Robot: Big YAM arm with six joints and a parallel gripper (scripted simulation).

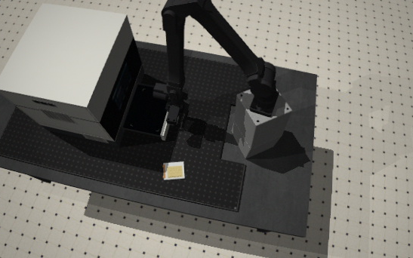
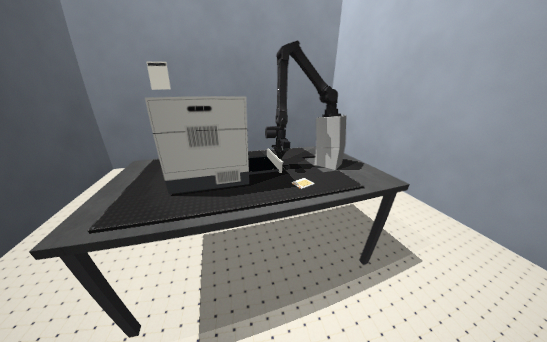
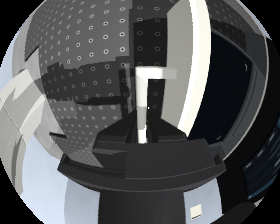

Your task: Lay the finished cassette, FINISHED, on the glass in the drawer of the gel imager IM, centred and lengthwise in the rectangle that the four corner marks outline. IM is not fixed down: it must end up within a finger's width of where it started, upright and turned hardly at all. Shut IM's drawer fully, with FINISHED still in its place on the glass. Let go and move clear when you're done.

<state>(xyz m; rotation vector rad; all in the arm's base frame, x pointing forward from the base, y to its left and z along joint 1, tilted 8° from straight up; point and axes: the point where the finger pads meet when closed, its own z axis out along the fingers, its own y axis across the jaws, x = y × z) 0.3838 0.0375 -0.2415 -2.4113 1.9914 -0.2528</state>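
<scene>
Right now my hand is 26 cm to the right of the finished cassette, 8 cm past it and 5 cm above it. From my hand the other things lie so: imager drawer 15 cm ahead, 3 cm to the left, 1 cm below.
</scene>
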